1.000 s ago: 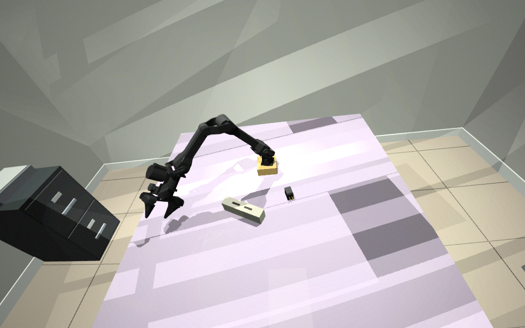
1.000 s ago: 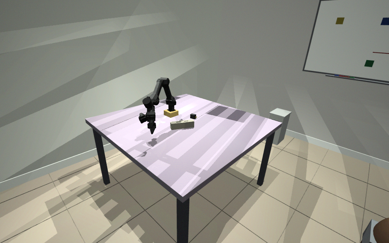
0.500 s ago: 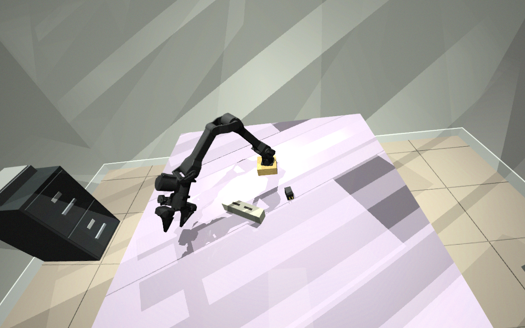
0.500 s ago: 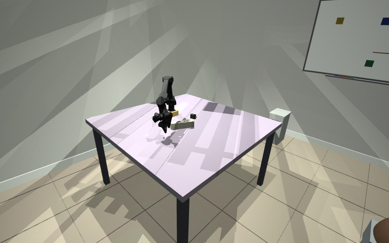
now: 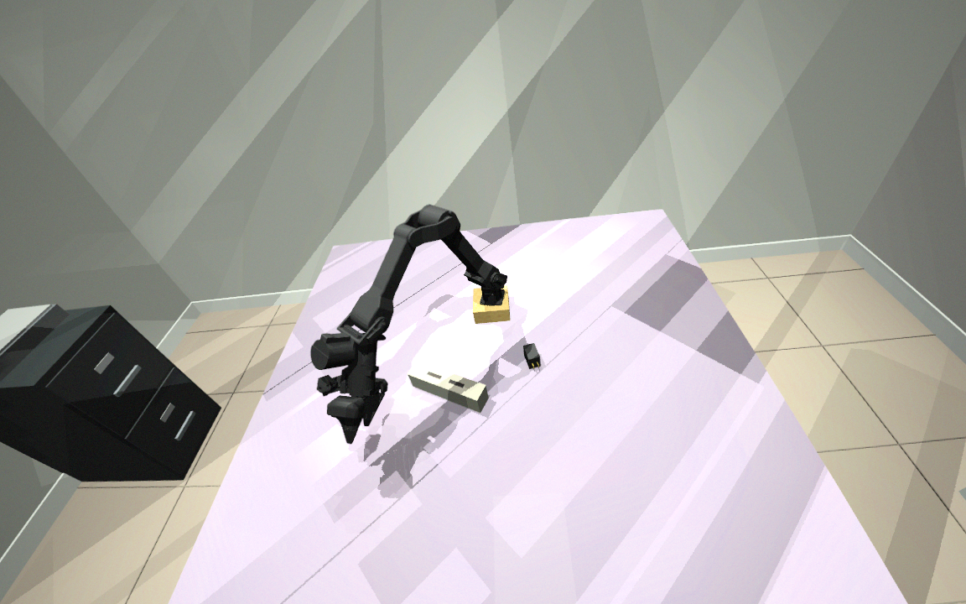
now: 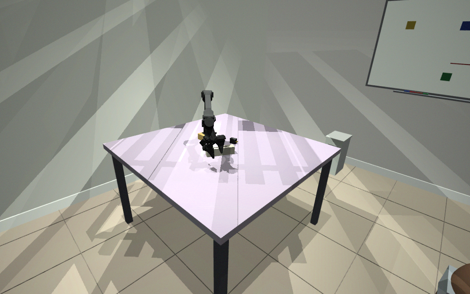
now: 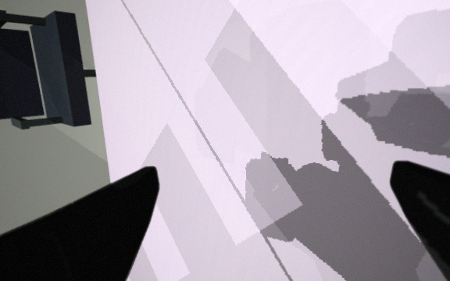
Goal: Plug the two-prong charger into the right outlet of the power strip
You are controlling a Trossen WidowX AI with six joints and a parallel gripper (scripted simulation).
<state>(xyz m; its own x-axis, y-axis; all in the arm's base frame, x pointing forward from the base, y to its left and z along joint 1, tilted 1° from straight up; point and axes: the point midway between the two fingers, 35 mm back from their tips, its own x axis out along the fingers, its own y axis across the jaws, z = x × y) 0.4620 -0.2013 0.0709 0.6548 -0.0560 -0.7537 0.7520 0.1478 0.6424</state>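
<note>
Right now my gripper tip is 340 mm to the right of the two-prong charger, 290 mm past it and 80 mm above it.
</note>
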